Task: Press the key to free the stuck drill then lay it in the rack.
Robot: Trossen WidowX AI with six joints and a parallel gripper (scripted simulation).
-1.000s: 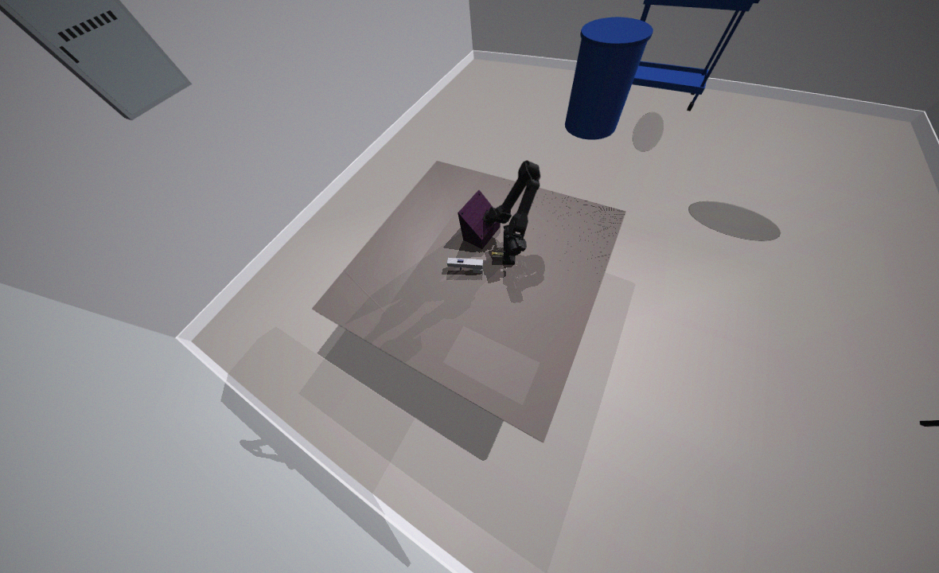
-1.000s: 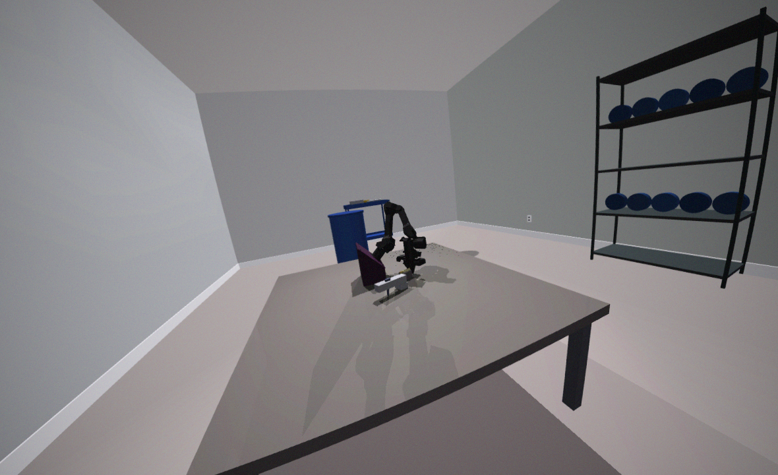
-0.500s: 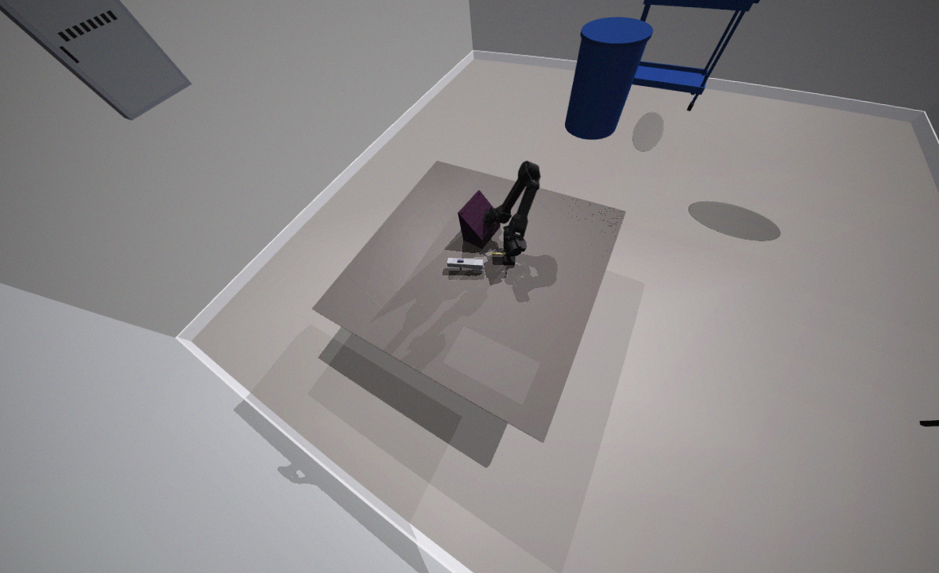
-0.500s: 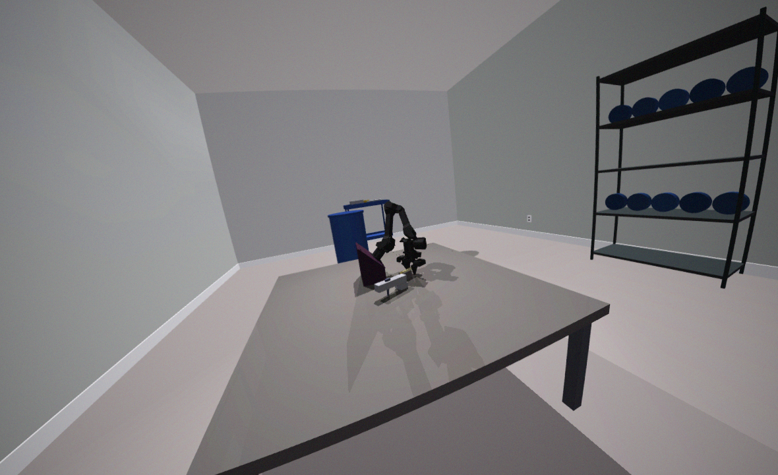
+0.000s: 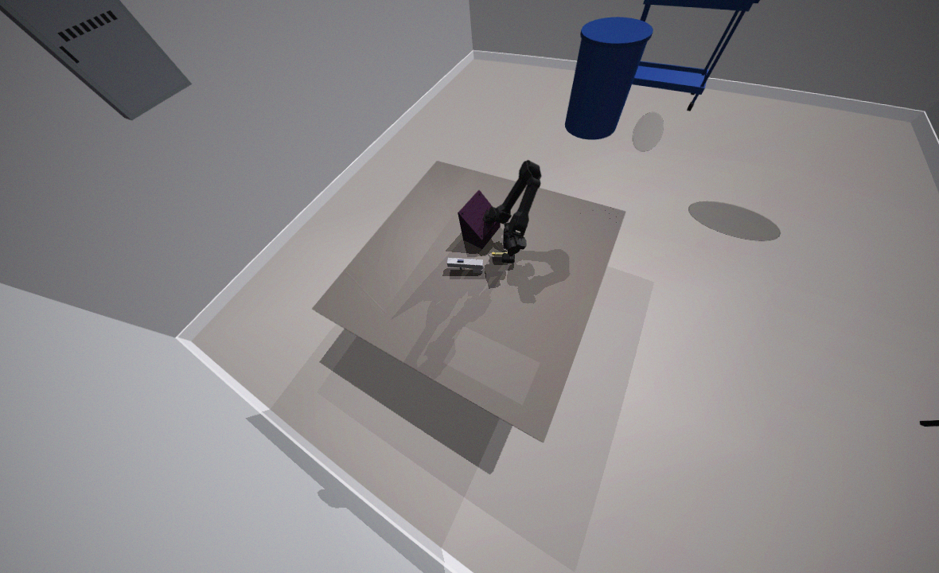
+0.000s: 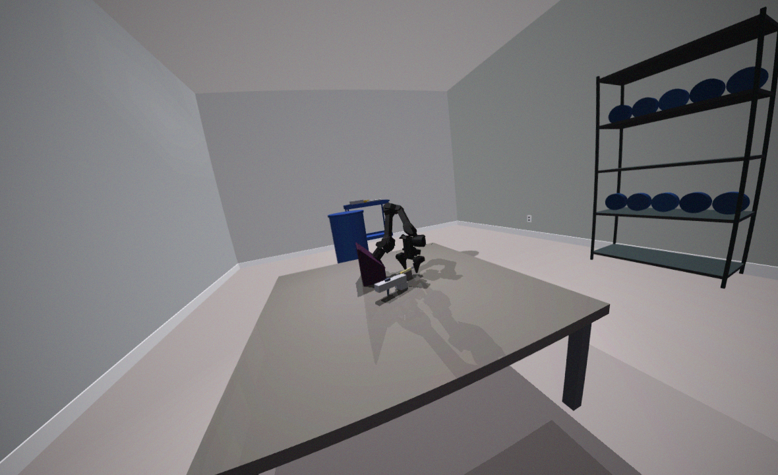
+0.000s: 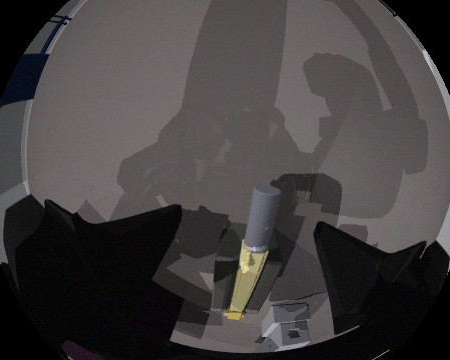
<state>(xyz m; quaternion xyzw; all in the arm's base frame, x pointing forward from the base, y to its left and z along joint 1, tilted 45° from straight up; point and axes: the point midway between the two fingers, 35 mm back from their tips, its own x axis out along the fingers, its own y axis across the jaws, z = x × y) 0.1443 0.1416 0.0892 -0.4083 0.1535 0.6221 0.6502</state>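
Now: gripper tip 30 mm to the left of the drill, 20 mm below it and 10 mm short of it. Also, from my gripper tip: blue key (210 mm to the right, 150 mm ahead, 30 mm above); then dark rack (50 mm to the right, 20 mm ahead); then light grey fixture (180 mm to the right, 140 mm ahead, 20 mm above).
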